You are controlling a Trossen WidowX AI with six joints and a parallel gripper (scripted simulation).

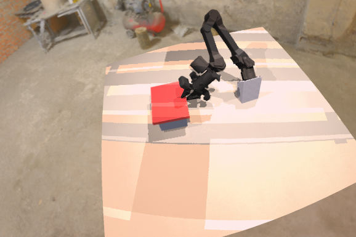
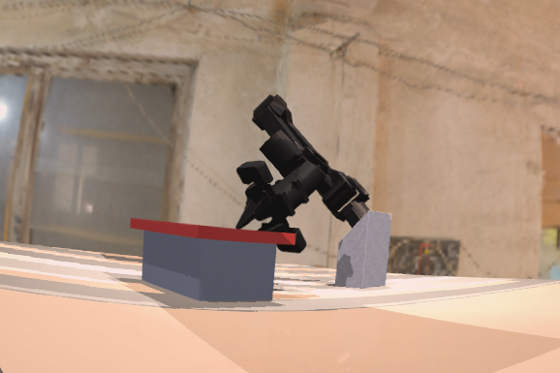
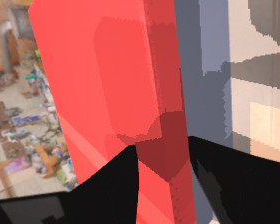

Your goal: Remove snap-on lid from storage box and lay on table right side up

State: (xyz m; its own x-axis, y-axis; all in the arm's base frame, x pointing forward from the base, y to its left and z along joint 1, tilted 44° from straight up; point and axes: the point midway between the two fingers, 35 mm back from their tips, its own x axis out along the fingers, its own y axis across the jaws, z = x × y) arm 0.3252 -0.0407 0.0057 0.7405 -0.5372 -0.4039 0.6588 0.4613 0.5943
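The red lid is 70 mm ahead of my gripper tip and 10 mm to the right of it. The rest, counted from my gripper tip: blue-grey storage box 70 mm ahead, 10 mm to the right, 50 mm below.
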